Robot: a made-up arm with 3 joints. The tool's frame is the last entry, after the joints.
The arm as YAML. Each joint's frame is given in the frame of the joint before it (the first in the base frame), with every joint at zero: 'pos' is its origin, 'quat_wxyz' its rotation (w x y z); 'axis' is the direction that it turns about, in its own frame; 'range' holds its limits. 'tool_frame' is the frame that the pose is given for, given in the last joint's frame.
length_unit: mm
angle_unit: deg
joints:
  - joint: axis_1
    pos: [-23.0, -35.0, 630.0]
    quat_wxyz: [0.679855, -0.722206, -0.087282, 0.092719]
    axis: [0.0, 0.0, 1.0]
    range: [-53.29, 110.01]
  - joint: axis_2
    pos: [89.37, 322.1, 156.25]
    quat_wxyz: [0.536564, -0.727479, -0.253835, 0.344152]
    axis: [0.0, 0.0, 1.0]
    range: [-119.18, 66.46]
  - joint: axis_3
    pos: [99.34, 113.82, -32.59]
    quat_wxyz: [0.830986, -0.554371, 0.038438, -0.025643]
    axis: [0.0, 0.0, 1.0]
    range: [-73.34, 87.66]
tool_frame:
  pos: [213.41, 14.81, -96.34]
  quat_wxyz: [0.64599, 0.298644, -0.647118, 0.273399]
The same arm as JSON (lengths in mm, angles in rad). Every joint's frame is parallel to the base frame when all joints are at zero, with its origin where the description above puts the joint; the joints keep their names.
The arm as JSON. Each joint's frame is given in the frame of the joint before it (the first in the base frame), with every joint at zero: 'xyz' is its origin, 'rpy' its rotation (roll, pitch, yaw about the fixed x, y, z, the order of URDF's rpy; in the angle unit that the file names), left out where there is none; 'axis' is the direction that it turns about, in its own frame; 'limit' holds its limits. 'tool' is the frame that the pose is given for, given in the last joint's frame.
{"units": {"length": "mm", "angle": "rad"}, "joints": [
  {"name": "axis_1", "type": "revolute", "origin": {"xyz": [-23.0, -35.0, 630.0]}, "axis": [-0.252602, 0.965806, -0.0584], "limit": {"lower": -0.9301, "upper": 1.92}},
  {"name": "axis_2", "type": "revolute", "origin": {"xyz": [47.0, 154.0, -332.0]}, "axis": [-0.700737, -0.412422, -0.582131], "limit": {"lower": -2.0801, "upper": 1.1599}},
  {"name": "axis_3", "type": "revolute", "origin": {"xyz": [117.0, -100.0, -14.0]}, "axis": [0.015899, -0.999361, 0.031999], "limit": {"lower": -1.28, "upper": 1.53}}
], "tool": {"origin": {"xyz": [153.0, 94.0, -151.0], "rpy": [1.5708, 0.0, -1.5708]}}}

